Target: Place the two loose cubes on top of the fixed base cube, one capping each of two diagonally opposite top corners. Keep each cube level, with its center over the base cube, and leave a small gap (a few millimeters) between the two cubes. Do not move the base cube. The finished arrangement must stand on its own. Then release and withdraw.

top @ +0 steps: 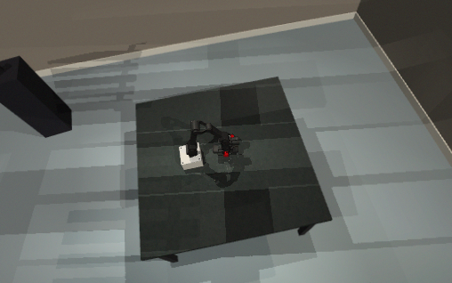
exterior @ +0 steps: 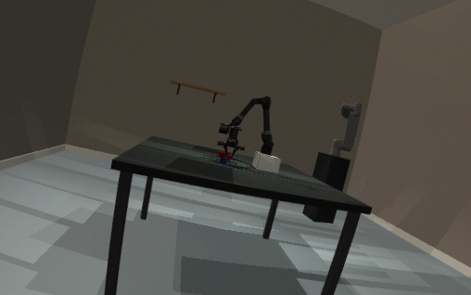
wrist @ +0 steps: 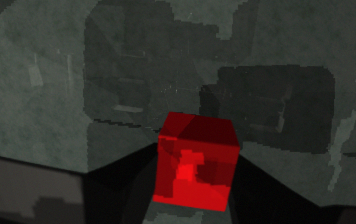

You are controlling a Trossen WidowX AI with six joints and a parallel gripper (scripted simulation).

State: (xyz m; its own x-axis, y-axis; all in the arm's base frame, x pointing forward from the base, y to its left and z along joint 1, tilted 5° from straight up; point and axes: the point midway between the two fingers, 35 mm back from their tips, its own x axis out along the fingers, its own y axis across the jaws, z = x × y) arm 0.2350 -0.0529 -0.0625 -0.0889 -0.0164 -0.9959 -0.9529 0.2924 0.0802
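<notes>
Now: the blue cube 60 mm ahead of my gripper tip, 100 mm to the left of it and 10 mm below it.
</notes>
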